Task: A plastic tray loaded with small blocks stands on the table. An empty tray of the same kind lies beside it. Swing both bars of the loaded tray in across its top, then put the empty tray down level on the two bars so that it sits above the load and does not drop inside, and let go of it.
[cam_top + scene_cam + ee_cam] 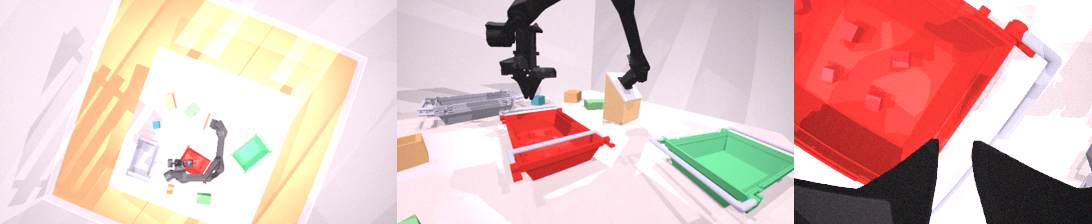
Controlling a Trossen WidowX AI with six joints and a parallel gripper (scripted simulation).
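The green tray is 220 mm behind my gripper tip, 520 mm to the left of it and 60 mm below it. From my gripper tip the other things lie so: brown box 300 mm ahead, 10 mm to the right, 90 mm below; then blue cube 180 mm behind, 300 mm to the right, 80 mm below.
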